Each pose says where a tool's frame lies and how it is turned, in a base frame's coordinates. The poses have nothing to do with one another.
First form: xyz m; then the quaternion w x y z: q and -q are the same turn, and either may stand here.
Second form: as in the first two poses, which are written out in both.
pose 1, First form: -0.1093 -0.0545 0.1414 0.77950 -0.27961 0.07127 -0.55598
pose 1, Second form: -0.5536 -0.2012 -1.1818 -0.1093 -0.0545 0.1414
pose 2, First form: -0.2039 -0.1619 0.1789 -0.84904 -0.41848 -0.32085 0.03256
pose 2, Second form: 0.9990 0.6090 0.2630 -0.2039 -0.1619 0.1789
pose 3, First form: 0.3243 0.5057 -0.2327 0.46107 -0.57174 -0.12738 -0.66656
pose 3, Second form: -0.8503 -1.0751 -1.4040 0.3243 0.5057 -0.2327
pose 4, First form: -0.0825 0.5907 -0.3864 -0.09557 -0.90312 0.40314 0.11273
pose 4, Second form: 2.8727 0.1269 -0.8569 -0.0825 0.5907 -0.3864
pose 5, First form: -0.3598 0.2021 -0.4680 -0.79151 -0.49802 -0.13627 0.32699
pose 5, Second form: 0.9822 0.5721 -0.4715 -0.3598 0.2021 -0.4680
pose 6, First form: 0.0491 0.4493 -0.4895 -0.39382 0.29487 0.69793 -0.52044
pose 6, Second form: -1.7241 -0.2452 2.1316 0.0491 0.4493 -0.4895
